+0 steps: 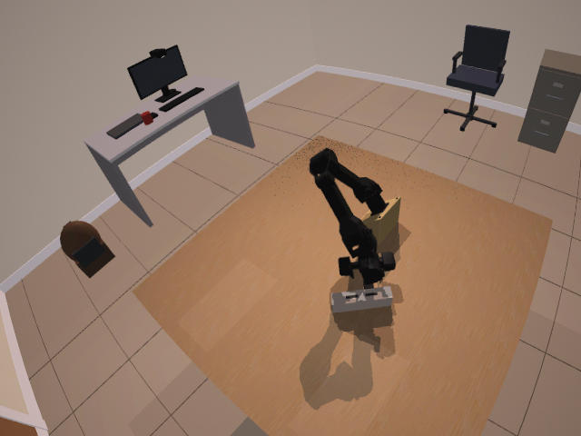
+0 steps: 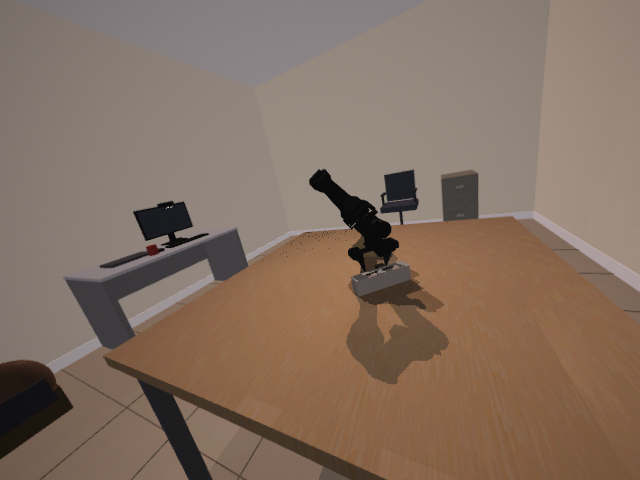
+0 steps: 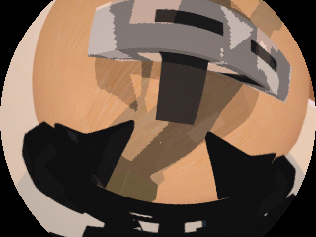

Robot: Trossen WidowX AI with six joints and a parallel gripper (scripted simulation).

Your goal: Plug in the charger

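Right now the two-prong charger is 50 mm ahead of my gripper tip, 40 mm to the left of it and 10 mm above it.
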